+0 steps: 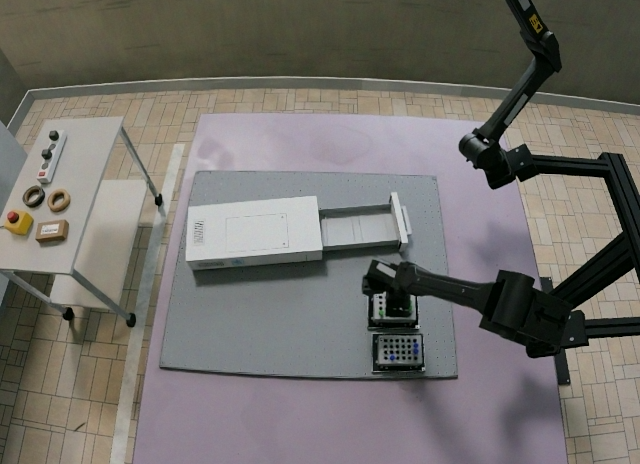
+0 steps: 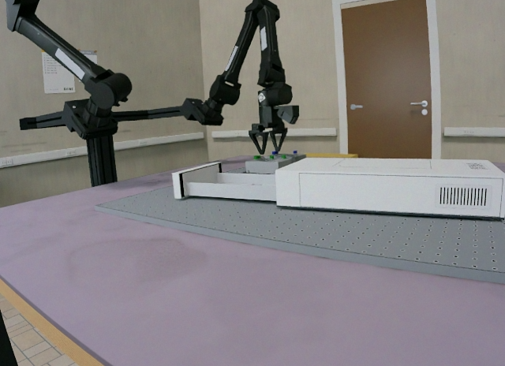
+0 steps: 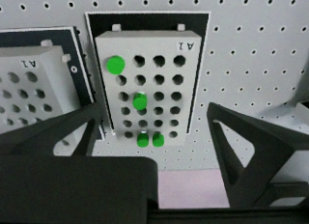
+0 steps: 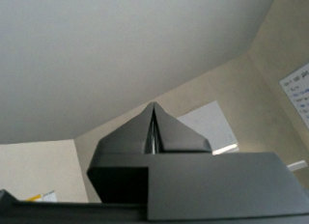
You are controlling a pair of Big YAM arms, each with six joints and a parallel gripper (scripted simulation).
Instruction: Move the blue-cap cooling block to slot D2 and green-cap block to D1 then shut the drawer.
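The deck slot D1 lies 1 cm behind my left hand, 1 cm to the left of it and 8 cm below it. Round my left hand: white cooler (25 cm ahead, 28 cm to the right, 4 cm below); then deck slot D2 (1 cm behind, 14 cm to the left, 8 cm below).
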